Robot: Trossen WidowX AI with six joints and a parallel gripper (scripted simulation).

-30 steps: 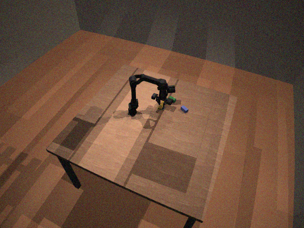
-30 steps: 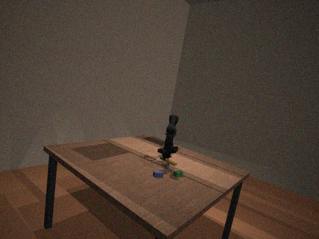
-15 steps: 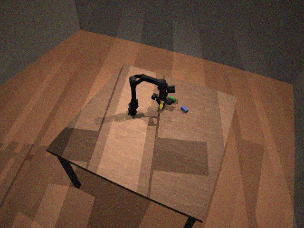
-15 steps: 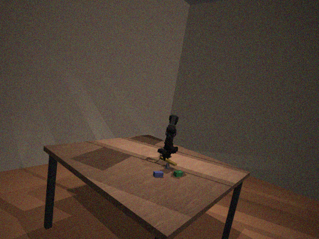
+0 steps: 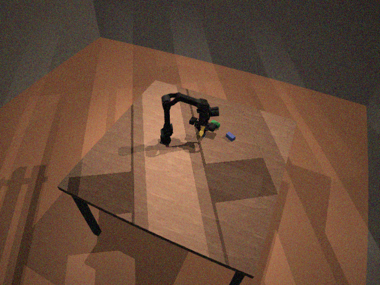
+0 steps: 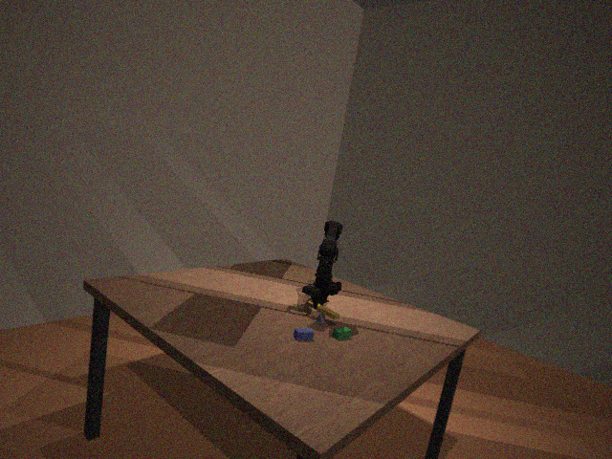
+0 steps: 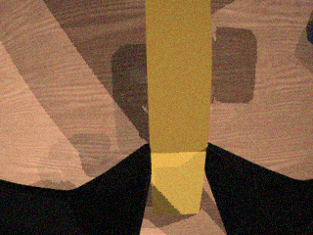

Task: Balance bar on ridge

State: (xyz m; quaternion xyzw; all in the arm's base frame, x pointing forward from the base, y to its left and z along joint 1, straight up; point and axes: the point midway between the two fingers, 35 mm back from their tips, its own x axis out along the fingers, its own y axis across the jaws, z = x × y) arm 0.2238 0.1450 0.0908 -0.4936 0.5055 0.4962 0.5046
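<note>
The yellow bar is 30 mm to the left of my gripper tip. Round my gripper tip: blue block (190 mm ahead, 90 mm to the left, 40 mm below); green block (40 mm ahead, 160 mm to the left, 40 mm below).
</note>
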